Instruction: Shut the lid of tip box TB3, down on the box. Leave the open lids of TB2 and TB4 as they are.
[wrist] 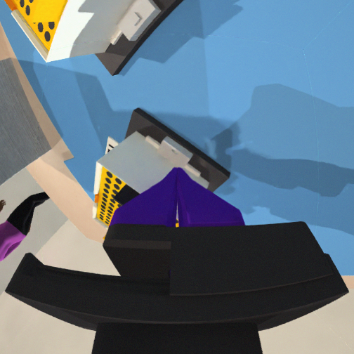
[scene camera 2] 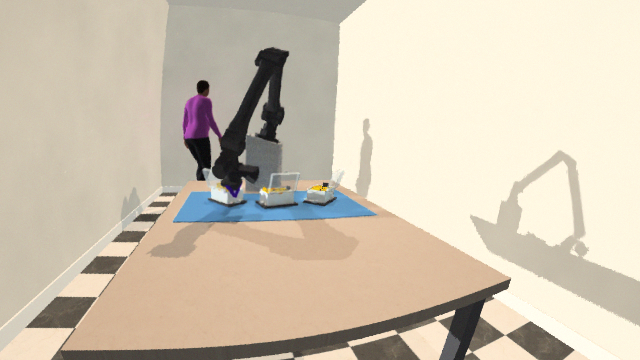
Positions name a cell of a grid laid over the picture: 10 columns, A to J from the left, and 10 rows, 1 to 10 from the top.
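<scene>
I can see my gripper (wrist: E5) here, and there's a tip box TB3 (wrist: D6) as well.
</scene>
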